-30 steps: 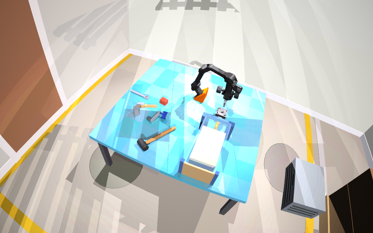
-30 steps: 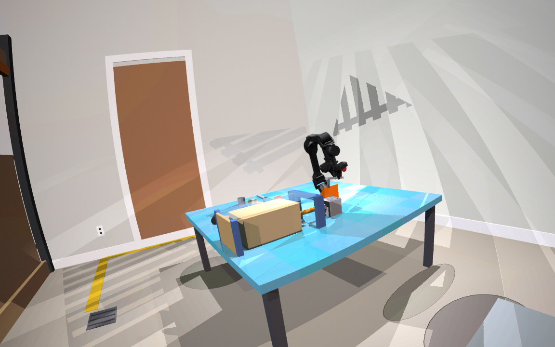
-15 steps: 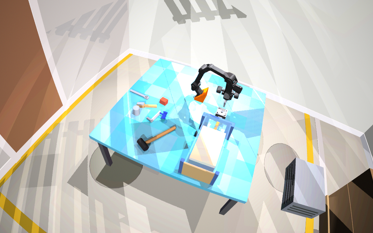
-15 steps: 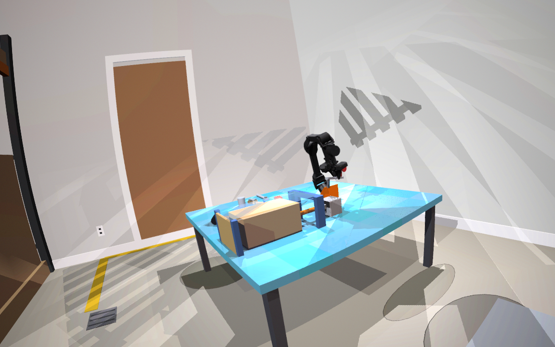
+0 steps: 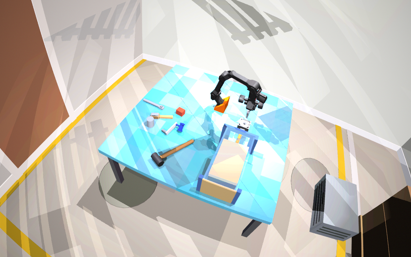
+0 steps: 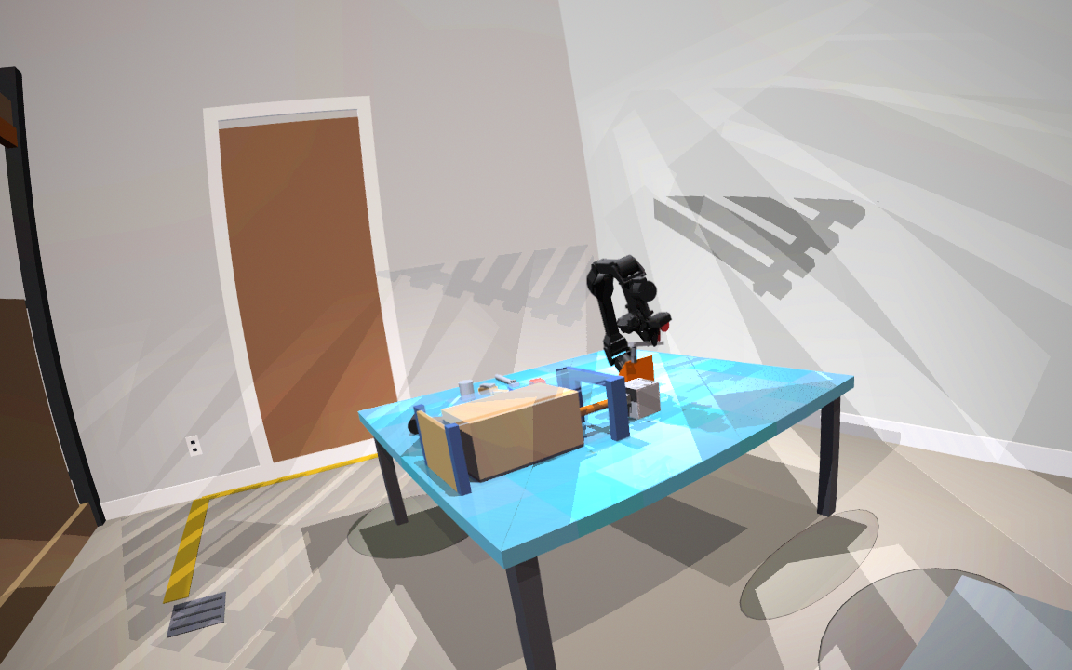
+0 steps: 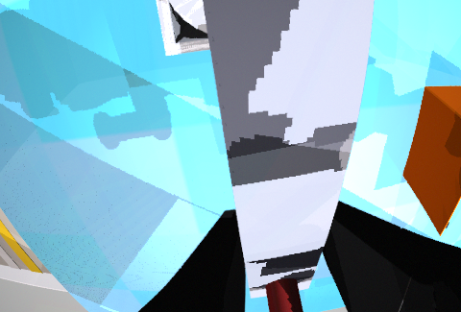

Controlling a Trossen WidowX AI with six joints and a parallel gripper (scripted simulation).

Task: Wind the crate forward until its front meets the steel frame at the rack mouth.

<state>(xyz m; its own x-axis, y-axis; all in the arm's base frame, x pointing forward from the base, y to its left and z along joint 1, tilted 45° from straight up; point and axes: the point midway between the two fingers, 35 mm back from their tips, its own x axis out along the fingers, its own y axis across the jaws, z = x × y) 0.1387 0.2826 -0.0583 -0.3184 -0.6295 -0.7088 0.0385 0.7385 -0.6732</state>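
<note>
My gripper tip is 10 mm short of the winch handle and 20 mm below it. The rest, counted from my gripper tip: clear-panelled cubby 480 mm ahead, 20 mm to the right, 70 mm below; then red knob 30 mm behind, 40 mm above; then grey winch 60 mm ahead, 10 mm to the right, 150 mm below.
</note>
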